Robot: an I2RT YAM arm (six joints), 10 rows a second.
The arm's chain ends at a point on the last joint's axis. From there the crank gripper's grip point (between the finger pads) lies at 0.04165 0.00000 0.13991 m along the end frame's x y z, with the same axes.
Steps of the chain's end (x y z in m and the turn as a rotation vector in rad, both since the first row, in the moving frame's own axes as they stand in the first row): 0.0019 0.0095 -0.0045 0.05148 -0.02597 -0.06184; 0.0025 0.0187 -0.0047 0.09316 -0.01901 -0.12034; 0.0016 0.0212 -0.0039 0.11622 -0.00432 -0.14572; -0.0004 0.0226 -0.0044 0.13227 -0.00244 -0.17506; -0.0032 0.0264 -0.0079 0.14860 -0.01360 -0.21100
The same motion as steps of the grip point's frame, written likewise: -0.0020 -0.0002 -0.0037 0.05148 -0.02597 -0.06184; -0.0012 0.0008 -0.0048 0.09316 -0.01901 -0.12034; -0.0006 -0.0010 -0.0050 0.11622 -0.00432 -0.14572; -0.0030 -0.0030 -0.0060 0.13227 -0.00244 -0.17506; -0.0082 -0.0027 -0.0095 0.14860 -0.01360 -0.21100
